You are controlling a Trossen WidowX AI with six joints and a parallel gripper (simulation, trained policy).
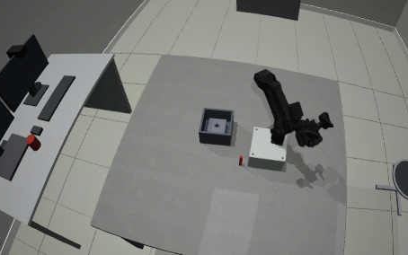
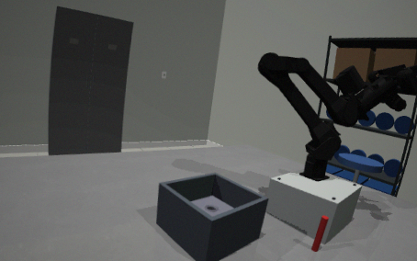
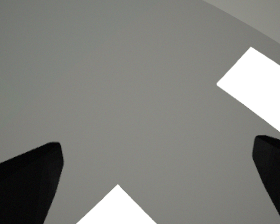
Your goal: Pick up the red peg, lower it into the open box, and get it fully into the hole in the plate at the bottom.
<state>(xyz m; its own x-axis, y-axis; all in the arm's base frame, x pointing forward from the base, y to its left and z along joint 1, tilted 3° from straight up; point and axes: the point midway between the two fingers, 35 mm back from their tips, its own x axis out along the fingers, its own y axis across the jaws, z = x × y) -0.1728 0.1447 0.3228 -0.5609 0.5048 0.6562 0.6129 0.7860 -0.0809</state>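
Right now the red peg is 33 cm ahead of my gripper tip and 42 cm below it. Also, from my gripper tip: dark box (51 cm ahead, 15 cm to the right, 43 cm below).
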